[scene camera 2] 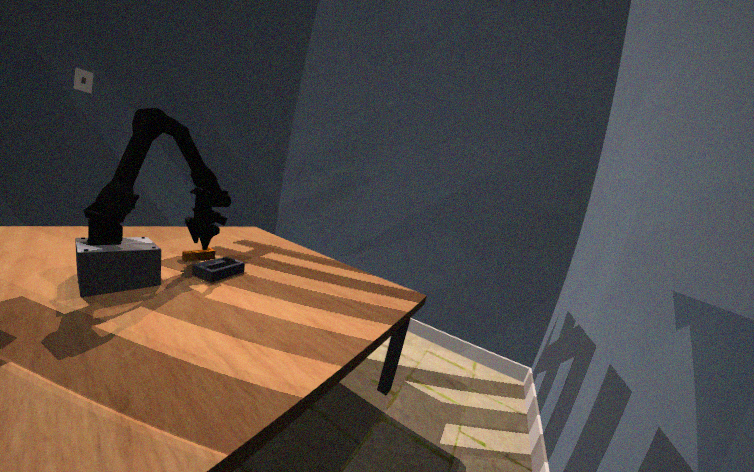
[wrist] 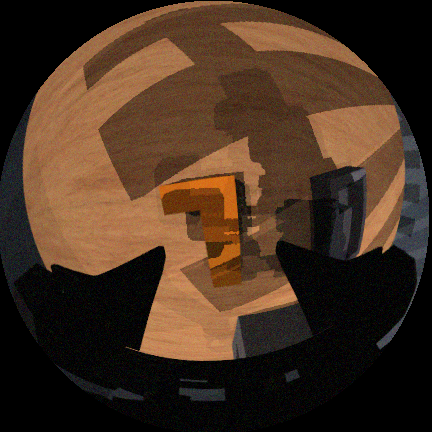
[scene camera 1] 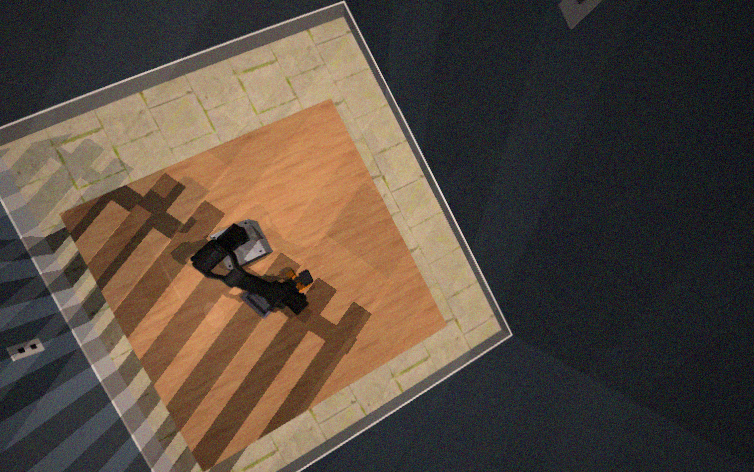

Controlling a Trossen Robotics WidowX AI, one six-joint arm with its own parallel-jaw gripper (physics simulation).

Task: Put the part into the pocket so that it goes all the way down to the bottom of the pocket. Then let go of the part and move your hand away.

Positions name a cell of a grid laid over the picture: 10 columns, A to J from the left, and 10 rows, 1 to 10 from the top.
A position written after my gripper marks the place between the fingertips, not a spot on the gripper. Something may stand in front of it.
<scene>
My gripper (scene camera 2: C6) is open, with nothing in its grasp. Also in view: an orange L-shaped block (wrist: E5). I also see a dark grey pocket block (scene camera 2: C6).
My gripper is seen too in the wrist view (wrist: F6). The dark grey pocket block also shows in the wrist view (wrist: H5).
</scene>
